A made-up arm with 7 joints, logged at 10 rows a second.
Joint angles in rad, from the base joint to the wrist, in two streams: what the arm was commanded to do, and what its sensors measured. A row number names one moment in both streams.
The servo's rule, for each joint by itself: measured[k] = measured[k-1] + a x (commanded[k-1-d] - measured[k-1]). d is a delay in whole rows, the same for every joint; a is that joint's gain. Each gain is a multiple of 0.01, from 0.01 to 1. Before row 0 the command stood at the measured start. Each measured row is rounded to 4 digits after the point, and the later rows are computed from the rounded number. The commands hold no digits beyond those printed.
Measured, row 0:
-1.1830, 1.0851, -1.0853, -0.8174, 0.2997, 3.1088, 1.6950
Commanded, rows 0 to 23:
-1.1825, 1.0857, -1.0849, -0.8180, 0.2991, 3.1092, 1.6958
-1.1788, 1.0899, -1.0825, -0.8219, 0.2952, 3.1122, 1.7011
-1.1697, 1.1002, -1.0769, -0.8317, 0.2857, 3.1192, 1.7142
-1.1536, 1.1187, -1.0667, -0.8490, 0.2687, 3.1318, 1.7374
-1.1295, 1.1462, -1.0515, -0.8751, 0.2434, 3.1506, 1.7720
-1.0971, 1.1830, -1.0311, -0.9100, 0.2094, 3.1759, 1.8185
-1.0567, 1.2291, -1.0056, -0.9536, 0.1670, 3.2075, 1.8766
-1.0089, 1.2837, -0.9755, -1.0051, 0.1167, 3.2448, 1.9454
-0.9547, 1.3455, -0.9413, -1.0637, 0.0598, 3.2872, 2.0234
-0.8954, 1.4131, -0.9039, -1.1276, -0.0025, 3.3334, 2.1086
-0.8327, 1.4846, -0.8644, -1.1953, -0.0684, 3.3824, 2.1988
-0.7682, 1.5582, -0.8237, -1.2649, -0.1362, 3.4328, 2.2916
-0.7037, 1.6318, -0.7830, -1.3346, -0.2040, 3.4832, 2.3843
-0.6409, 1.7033, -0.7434, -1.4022, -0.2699, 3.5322, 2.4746
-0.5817, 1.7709, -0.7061, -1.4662, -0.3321, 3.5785, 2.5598
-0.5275, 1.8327, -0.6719, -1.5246, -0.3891, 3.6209, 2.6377
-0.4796, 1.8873, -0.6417, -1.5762, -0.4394, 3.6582, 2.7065
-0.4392, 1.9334, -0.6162, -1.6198, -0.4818, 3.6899, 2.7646
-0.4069, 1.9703, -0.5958, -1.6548, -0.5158, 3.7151, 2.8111
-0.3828, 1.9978, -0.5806, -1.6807, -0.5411, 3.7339, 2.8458
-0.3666, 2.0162, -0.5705, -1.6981, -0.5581, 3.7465, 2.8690
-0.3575, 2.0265, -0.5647, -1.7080, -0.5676, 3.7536, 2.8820
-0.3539, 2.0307, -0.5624, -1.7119, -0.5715, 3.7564, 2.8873
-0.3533, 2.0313, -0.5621, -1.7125, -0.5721, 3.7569, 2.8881
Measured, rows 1 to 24:
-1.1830, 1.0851, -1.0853, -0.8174, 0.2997, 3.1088, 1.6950
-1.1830, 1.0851, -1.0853, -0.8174, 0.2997, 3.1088, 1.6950
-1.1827, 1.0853, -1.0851, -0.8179, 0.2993, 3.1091, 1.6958
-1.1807, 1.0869, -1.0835, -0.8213, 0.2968, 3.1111, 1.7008
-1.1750, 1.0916, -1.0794, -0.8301, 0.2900, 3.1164, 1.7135
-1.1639, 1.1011, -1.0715, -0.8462, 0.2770, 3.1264, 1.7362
-1.1460, 1.1169, -1.0591, -0.8708, 0.2565, 3.1421, 1.7702
-1.1206, 1.1400, -1.0417, -0.9041, 0.2278, 3.1641, 1.8161
-1.0874, 1.1712, -1.0193, -0.9462, 0.1907, 3.1923, 1.8736
-1.0466, 1.2106, -0.9921, -0.9963, 0.1456, 3.2264, 1.9418
-0.9988, 1.2578, -0.9606, -1.0536, 0.0933, 3.2659, 2.0193
-0.9450, 1.3122, -0.9254, -1.1165, 0.0349, 3.3098, 2.1041
-0.8866, 1.3725, -0.8876, -1.1835, -0.0281, 3.3570, 2.1941
-0.8250, 1.4375, -0.8480, -1.2527, -0.0940, 3.4063, 2.2867
-0.7619, 1.5055, -0.8077, -1.3223, -0.1611, 3.4563, 2.3794
-0.6990, 1.5747, -0.7678, -1.3902, -0.2275, 3.5056, 2.4698
-0.6380, 1.6434, -0.7295, -1.4548, -0.2913, 3.5530, 2.5553
-0.5805, 1.7097, -0.6938, -1.5141, -0.3510, 3.5971, 2.6336
-0.5280, 1.7719, -0.6615, -1.5669, -0.4049, 3.6368, 2.7029
-0.4818, 1.8284, -0.6334, -1.6119, -0.4518, 3.6713, 2.7615
-0.4429, 1.8781, -0.6101, -1.6484, -0.4908, 3.6998, 2.8086
-0.4116, 1.9200, -0.5918, -1.6759, -0.5215, 3.7220, 2.8439
-0.3882, 1.9537, -0.5786, -1.6948, -0.5438, 3.7379, 2.8677
-0.3722, 1.9792, -0.5700, -1.7060, -0.5583, 3.7481, 2.8813
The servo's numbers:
d 2
a 0.52 0.35 0.62 0.85 0.61 0.65 0.95

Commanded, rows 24 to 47:
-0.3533, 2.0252, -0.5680, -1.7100, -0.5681, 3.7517, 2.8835
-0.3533, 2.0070, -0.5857, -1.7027, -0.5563, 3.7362, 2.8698
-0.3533, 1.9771, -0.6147, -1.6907, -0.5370, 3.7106, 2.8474
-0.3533, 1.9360, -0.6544, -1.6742, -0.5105, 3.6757, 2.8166
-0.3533, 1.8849, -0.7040, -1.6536, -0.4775, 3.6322, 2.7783
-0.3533, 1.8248, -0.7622, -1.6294, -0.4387, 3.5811, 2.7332
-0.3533, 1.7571, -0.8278, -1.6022, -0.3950, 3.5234, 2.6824
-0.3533, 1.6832, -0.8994, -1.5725, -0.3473, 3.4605, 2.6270
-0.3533, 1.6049, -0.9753, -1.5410, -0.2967, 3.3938, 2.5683
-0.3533, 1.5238, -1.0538, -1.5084, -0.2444, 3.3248, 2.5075
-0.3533, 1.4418, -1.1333, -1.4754, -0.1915, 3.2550, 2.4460
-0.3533, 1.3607, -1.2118, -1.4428, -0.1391, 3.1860, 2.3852
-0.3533, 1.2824, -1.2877, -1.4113, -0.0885, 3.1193, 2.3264
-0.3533, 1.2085, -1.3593, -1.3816, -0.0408, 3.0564, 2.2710
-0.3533, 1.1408, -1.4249, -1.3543, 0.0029, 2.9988, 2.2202
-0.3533, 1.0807, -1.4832, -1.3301, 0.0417, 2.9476, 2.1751
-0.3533, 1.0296, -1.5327, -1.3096, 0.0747, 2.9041, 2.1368
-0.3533, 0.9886, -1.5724, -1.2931, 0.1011, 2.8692, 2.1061
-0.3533, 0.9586, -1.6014, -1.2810, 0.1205, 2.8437, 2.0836
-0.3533, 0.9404, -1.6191, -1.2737, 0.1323, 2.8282, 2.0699
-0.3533, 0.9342, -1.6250, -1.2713, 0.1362, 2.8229, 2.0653
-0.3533, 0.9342, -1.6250, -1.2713, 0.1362, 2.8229, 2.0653
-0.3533, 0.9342, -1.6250, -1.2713, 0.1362, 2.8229, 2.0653
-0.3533, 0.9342, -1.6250, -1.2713, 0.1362, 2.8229, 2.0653
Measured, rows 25 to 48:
-0.3627, 1.9972, -0.5653, -1.7110, -0.5664, 3.7535, 2.8870
-0.3578, 2.0091, -0.5633, -1.7123, -0.5699, 3.7557, 2.8880
-0.3555, 2.0147, -0.5662, -1.7103, -0.5688, 3.7531, 2.8837
-0.3544, 2.0120, -0.5783, -1.7038, -0.5612, 3.7421, 2.8705
-0.3538, 1.9998, -0.6009, -1.6927, -0.5464, 3.7216, 2.8486
-0.3535, 1.9775, -0.6341, -1.6770, -0.5245, 3.6918, 2.8182
-0.3534, 1.9451, -0.6774, -1.6571, -0.4958, 3.6531, 2.7803
-0.3533, 1.9030, -0.7300, -1.6336, -0.4610, 3.6063, 2.7356
-0.3533, 1.8519, -0.7906, -1.6069, -0.4207, 3.5524, 2.6851
-0.3533, 1.7929, -0.8581, -1.5777, -0.3759, 3.4927, 2.6299
-0.3533, 1.7271, -0.9308, -1.5465, -0.3276, 3.4284, 2.5714
-0.3533, 1.6559, -1.0071, -1.5141, -0.2768, 3.3611, 2.5107
-0.3533, 1.5810, -1.0853, -1.4812, -0.2248, 3.2921, 2.4492
-0.3533, 1.5039, -1.1637, -1.4486, -0.1725, 3.2231, 2.3884
-0.3533, 1.4264, -1.2406, -1.4169, -0.1213, 3.1556, 2.3295
-0.3533, 1.3501, -1.3142, -1.3869, -0.0722, 3.0911, 2.2739
-0.3533, 1.2768, -1.3828, -1.3592, -0.0264, 3.0311, 2.2229
-0.3533, 1.2082, -1.4450, -1.3345, 0.0151, 2.9768, 2.1775
-0.3533, 1.1457, -1.4994, -1.3133, 0.0515, 2.9295, 2.1388
-0.3533, 1.0907, -1.5447, -1.2961, 0.0818, 2.8903, 2.1077
-0.3533, 1.0445, -1.5799, -1.2833, 0.1054, 2.8600, 2.0848
-0.3533, 1.0081, -1.6042, -1.2751, 0.1218, 2.8393, 2.0706
-0.3533, 0.9822, -1.6171, -1.2719, 0.1306, 2.8286, 2.0656
-0.3533, 0.9654, -1.6220, -1.2714, 0.1340, 2.8249, 2.0653

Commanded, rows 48 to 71:
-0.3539, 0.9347, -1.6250, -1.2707, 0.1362, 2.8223, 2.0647
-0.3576, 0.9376, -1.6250, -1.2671, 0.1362, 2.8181, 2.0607
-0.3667, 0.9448, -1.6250, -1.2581, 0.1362, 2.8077, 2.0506
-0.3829, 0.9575, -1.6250, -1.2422, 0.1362, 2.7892, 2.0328
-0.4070, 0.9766, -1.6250, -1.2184, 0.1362, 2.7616, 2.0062
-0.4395, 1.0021, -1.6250, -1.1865, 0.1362, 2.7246, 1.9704
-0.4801, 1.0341, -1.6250, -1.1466, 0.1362, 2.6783, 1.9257
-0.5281, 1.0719, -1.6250, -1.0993, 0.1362, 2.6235, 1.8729
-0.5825, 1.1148, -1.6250, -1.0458, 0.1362, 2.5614, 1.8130
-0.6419, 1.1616, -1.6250, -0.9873, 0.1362, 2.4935, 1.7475
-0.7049, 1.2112, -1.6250, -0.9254, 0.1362, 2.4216, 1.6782
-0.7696, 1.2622, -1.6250, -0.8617, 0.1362, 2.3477, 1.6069
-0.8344, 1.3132, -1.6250, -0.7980, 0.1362, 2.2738, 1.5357
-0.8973, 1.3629, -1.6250, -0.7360, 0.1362, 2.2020, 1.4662
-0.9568, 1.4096, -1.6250, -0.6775, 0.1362, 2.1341, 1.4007
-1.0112, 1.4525, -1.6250, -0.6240, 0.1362, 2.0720, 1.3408
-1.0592, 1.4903, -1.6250, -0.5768, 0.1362, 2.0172, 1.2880
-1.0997, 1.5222, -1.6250, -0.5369, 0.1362, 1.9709, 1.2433
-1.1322, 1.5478, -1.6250, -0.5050, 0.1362, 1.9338, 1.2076
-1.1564, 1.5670, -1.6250, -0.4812, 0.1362, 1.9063, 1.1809
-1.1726, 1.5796, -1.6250, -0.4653, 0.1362, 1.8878, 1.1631
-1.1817, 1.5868, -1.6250, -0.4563, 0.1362, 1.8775, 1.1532
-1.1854, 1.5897, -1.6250, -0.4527, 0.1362, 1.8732, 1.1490
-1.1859, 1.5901, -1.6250, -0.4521, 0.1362, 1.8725, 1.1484
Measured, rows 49 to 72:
-0.3533, 0.9545, -1.6239, -1.2713, 0.1353, 2.8236, 2.0653
-0.3533, 0.9474, -1.6246, -1.2713, 0.1358, 2.8231, 2.0653
-0.3536, 0.9430, -1.6248, -1.2708, 0.1360, 2.8226, 2.0647
-0.3557, 0.9411, -1.6249, -1.2677, 0.1361, 2.8197, 2.0609
-0.3614, 0.9424, -1.6250, -1.2595, 0.1362, 2.8119, 2.0511
-0.3726, 0.9477, -1.6250, -1.2448, 0.1362, 2.7971, 2.0337
-0.3905, 0.9578, -1.6250, -1.2224, 0.1362, 2.7740, 2.0076
-0.4160, 0.9733, -1.6250, -1.1919, 0.1362, 2.7419, 1.9723
-0.4493, 0.9946, -1.6250, -1.1534, 0.1362, 2.7006, 1.9280
-0.4903, 1.0217, -1.6250, -1.1074, 0.1362, 2.6505, 1.8757
-0.5382, 1.0543, -1.6250, -1.0550, 0.1362, 2.5926, 1.8161
-0.5921, 1.0919, -1.6250, -0.9975, 0.1362, 2.5282, 1.7509
-0.6508, 1.1337, -1.6250, -0.9362, 0.1362, 2.4589, 1.6818
-0.7126, 1.1787, -1.6250, -0.8729, 0.1362, 2.3866, 1.6106
-0.7759, 1.2258, -1.6250, -0.8092, 0.1362, 2.3133, 1.5394
-0.8390, 1.2738, -1.6250, -0.7470, 0.1362, 2.2410, 1.4699
-0.9003, 1.3213, -1.6250, -0.6879, 0.1362, 2.1715, 1.4042
-0.9580, 1.3672, -1.6250, -0.6336, 0.1362, 2.1068, 1.3440
-1.0106, 1.4103, -1.6250, -0.5853, 0.1362, 2.0486, 1.2908
-1.0569, 1.4495, -1.6250, -0.5442, 0.1362, 1.9981, 1.2457
-1.0961, 1.4839, -1.6250, -0.5109, 0.1362, 1.9563, 1.2095
-1.1275, 1.5130, -1.6250, -0.4857, 0.1362, 1.9238, 1.1823
-1.1510, 1.5363, -1.6250, -0.4684, 0.1362, 1.9004, 1.1641
-1.1670, 1.5540, -1.6250, -0.4581, 0.1362, 1.8855, 1.1537

